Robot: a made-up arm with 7 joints. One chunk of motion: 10 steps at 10 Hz.
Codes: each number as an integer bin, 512 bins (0 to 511) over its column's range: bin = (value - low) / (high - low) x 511, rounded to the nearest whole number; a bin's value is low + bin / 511 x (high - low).
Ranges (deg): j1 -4..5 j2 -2..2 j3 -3..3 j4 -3..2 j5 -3..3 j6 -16..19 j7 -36..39
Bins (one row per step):
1: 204 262 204 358 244 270 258
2: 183 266 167 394 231 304 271
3: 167 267 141 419 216 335 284
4: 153 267 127 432 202 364 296
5: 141 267 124 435 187 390 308
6: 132 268 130 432 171 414 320
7: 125 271 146 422 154 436 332
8: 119 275 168 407 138 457 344
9: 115 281 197 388 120 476 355
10: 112 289 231 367 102 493 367
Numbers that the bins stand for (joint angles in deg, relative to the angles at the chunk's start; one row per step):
1: -0.41 0.05 -0.60 0.50 -0.14 2.49 1.87
2: -0.78 0.08 -1.04 0.86 -0.29 4.82 3.77
3: -1.06 0.09 -1.34 1.10 -0.46 6.95 5.68
4: -1.31 0.09 -1.51 1.23 -0.63 8.93 7.44
5: -1.52 0.09 -1.54 1.26 -0.80 10.71 9.21
6: -1.68 0.10 -1.47 1.23 -0.99 12.36 10.97
7: -1.80 0.12 -1.29 1.13 -1.19 13.86 12.73
8: -1.90 0.15 -1.03 0.98 -1.38 15.30 14.49
9: -1.97 0.20 -0.69 0.80 -1.59 16.60 16.10
10: -2.03 0.26 -0.29 0.59 -1.80 17.77 17.86

